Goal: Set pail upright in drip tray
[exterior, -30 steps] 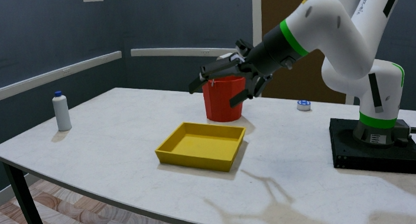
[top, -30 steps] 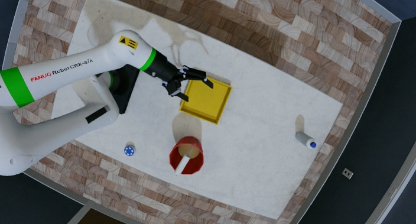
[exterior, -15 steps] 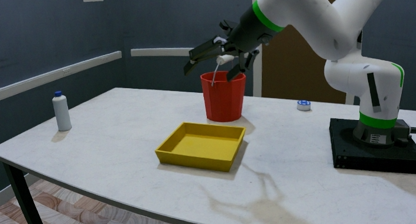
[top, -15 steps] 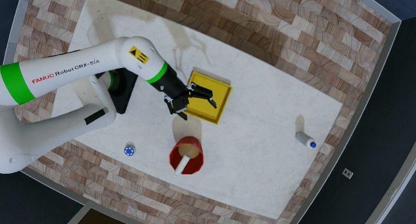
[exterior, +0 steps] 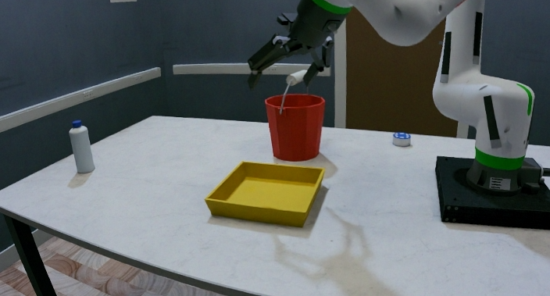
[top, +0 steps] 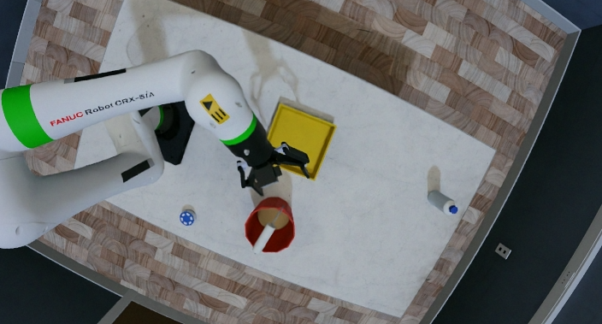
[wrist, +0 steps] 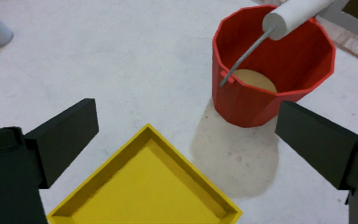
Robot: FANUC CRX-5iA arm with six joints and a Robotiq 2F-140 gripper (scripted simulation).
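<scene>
My hand is 20 mm short of the pail handle, 200 mm to the left of it and 60 mm above it. The rest, counted from my hand: yellow drip tray: 100 mm to the left, 250 mm below; round cap: 300 mm behind, 360 mm to the right, 250 mm below; red pail: 20 mm ahead, 210 mm to the right, 120 mm below.
</scene>
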